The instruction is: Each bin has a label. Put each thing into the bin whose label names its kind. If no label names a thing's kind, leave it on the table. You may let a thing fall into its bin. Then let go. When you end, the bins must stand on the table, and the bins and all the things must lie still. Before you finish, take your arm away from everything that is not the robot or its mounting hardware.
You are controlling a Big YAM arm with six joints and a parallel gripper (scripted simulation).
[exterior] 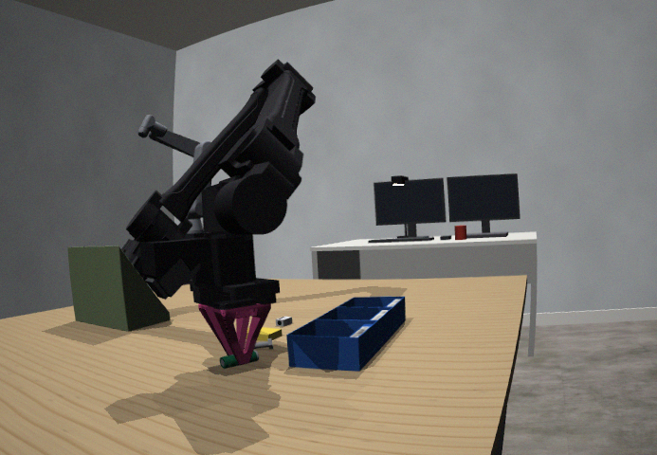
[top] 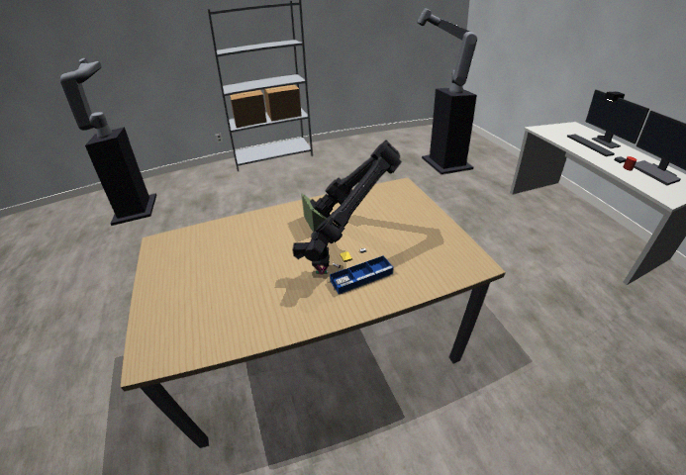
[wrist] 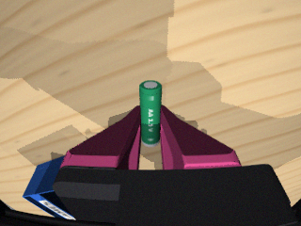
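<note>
My gripper is now 8 cm short of the blue three-part bin, 15 cm to the right of it and 1 cm below it. From my hand the other things lie so: bolt: 2 cm behind, 7 cm to the left; then yellow block: 6 cm behind, 13 cm to the left, 1 cm below; then green battery: right at my hand.
</note>
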